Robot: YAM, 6 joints.
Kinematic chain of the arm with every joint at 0, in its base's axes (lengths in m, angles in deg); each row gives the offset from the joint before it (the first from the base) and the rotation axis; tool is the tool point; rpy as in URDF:
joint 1: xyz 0 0 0.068 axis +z
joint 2: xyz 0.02 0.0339 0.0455 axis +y
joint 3: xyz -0.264 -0.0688 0 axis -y
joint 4: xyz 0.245 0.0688 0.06 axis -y
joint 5: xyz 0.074 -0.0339 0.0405 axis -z
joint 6: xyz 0.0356 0 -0.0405 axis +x
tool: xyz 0 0 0 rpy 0 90 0
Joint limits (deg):
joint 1: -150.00..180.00
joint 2: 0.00..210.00
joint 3: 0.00..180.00
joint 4: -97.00..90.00
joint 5: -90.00..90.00
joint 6: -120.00..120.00
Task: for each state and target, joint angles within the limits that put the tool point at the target. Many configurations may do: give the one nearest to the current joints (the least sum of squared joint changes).
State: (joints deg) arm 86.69 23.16 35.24 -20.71 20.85 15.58
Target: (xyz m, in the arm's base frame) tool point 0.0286 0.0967 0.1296
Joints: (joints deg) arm 81.33 24.85 8.36 -34.33 22.64 15.58
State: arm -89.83 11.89 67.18 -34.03 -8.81 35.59
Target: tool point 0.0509 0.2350 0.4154
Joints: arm -100.35 0.00 95.72 -59.59 -12.75 35.59
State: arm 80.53 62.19 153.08 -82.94 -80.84 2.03
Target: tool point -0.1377 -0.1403 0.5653
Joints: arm 55.87 51.02 156.16 -86.09 -82.11 2.03
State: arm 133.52 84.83 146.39 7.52 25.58 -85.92
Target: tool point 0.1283 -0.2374 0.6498
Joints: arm 114.71 49.23 147.72 3.25 29.09 -85.92
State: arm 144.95 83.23 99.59 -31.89 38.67 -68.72
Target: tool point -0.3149 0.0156 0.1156
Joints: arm 180.00 108.66 60.63 -40.90 25.99 -68.72
